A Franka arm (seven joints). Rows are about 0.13 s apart.
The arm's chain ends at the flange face. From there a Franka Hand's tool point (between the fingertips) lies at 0.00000 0.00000 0.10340 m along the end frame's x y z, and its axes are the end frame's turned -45 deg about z.
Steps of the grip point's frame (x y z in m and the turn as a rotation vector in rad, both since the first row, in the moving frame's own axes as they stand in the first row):
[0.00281, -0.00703, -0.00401, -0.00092, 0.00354, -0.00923]
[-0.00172, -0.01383, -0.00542, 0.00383, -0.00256, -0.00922]
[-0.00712, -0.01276, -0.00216, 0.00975, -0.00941, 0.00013]
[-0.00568, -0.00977, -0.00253, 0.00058, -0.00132, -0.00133]
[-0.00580, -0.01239, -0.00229, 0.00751, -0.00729, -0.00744]
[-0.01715, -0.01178, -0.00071, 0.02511, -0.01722, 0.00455]
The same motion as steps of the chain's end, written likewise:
[-0.00331, -0.00676, -0.00401, 0.00185, 0.00315, -0.00923]
[-0.01053, -0.00847, -0.00542, 0.00090, -0.00452, -0.00922]
[-0.01266, -0.00396, -0.00215, 0.00024, -0.01355, 0.00013]
[-0.01079, -0.00295, -0.00253, -0.00052, -0.00134, -0.00133]
[-0.01178, -0.00465, -0.00228, 0.00016, -0.01047, -0.00744]
[-0.01736, 0.00438, -0.00066, 0.00558, -0.02993, 0.00455]

